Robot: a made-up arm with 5 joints.
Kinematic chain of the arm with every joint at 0, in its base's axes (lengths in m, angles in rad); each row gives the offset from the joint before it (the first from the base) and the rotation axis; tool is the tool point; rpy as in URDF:
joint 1: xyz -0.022 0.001 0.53 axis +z
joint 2: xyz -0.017 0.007 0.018 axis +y
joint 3: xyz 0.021 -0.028 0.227 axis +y
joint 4: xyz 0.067 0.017 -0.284 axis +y
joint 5: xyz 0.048 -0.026 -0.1 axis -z
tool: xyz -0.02 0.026 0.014 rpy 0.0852 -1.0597 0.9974
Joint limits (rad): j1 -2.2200..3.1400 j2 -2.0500..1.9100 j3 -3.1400..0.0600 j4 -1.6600..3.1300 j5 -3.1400..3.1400
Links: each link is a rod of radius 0.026 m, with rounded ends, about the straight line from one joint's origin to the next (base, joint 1, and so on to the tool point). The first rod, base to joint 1, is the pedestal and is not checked.
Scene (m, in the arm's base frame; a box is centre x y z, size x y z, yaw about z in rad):
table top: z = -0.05
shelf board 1: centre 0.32 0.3 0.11 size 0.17 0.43 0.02 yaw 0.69
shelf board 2: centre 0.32 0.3 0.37 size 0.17 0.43 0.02 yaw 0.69
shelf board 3: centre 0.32 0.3 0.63 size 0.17 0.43 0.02 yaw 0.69
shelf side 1: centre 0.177 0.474 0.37 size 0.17 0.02 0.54 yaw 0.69
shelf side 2: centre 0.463 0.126 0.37 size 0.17 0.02 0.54 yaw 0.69
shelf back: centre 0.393 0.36 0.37 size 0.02 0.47 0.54 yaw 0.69
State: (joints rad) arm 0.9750 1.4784 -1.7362 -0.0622 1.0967
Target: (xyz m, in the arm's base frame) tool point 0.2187 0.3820 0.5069
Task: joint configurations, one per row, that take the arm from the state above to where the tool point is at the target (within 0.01 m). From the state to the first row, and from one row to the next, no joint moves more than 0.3 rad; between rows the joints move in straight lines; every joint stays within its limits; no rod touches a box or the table.
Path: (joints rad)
1: 1.0188 1.3915 -1.5347 -0.0481 1.0680
2: 1.0626 1.3046 -1.3332 -0.0341 1.0393
3: 1.1064 1.2178 -1.1318 -0.0200 1.0106
4: 1.1213 0.9428 -0.9808 -0.0842 0.9935
5: 1.1363 0.6679 -0.8298 -0.1484 0.9764
6: 1.1512 0.3930 -0.6787 -0.2126 0.9593
7: 1.1661 0.1181 -0.5277 -0.2768 0.9422
8: 1.1127 0.2856 -0.7579 -0.2539 0.9688
9: 1.0594 0.4530 -0.9880 -0.2309 0.9954
10: 1.0060 0.6205 -1.2181 -0.2080 1.0220

